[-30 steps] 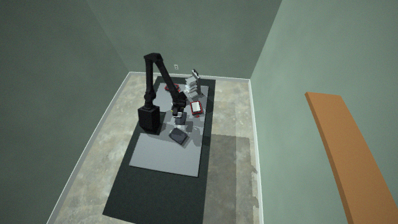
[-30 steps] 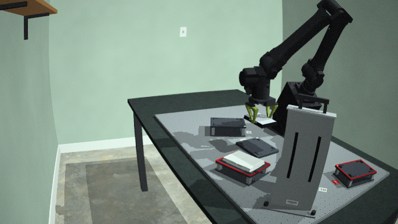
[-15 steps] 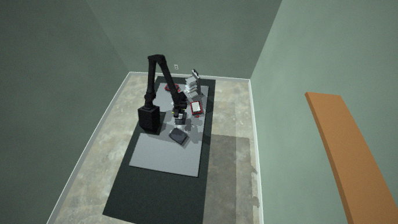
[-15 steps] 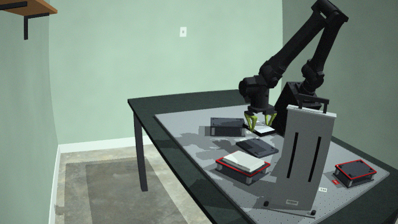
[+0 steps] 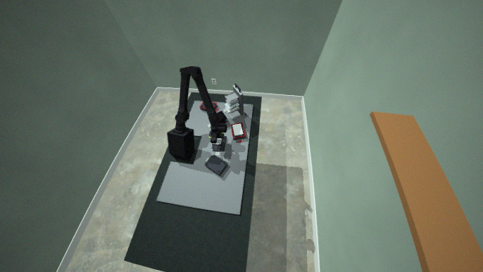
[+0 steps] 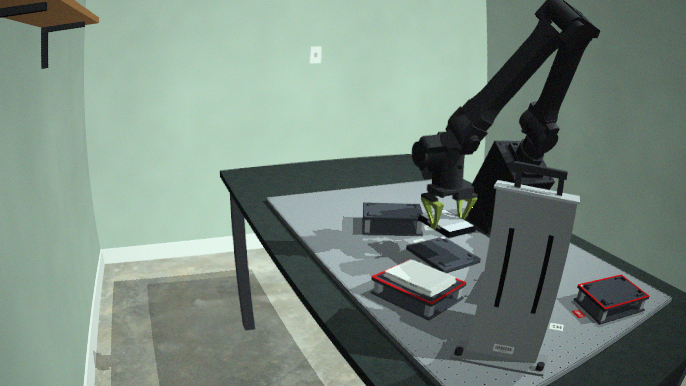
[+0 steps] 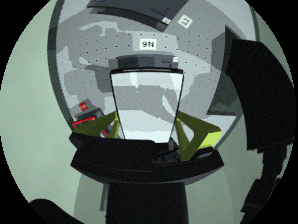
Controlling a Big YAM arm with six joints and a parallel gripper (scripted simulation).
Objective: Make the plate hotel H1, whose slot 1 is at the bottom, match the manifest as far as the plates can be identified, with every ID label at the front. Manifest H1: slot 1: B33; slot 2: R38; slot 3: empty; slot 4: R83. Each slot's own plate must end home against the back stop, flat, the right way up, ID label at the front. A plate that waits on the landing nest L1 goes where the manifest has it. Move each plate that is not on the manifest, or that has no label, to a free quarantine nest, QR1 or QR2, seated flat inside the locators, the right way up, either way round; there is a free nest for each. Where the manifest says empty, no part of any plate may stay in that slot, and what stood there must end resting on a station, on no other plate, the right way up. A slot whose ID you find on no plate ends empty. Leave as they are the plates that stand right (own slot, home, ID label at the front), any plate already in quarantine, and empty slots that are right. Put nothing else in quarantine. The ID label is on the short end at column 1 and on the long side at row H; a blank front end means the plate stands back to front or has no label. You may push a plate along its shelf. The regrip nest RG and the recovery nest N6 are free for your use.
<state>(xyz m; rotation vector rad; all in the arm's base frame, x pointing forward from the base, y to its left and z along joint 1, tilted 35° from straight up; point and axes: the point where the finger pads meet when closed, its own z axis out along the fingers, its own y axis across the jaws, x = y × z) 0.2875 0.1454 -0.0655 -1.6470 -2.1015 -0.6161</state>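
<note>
Now: the N6 label 2 cm ahead of my hand, 11 cm to the right of it and 9 cm below it. Round my hand: plate (1 cm ahead, 38 cm to the left, 6 cm above); plate hotel H1 (6 cm ahead, 43 cm to the left, 6 cm above).
</note>
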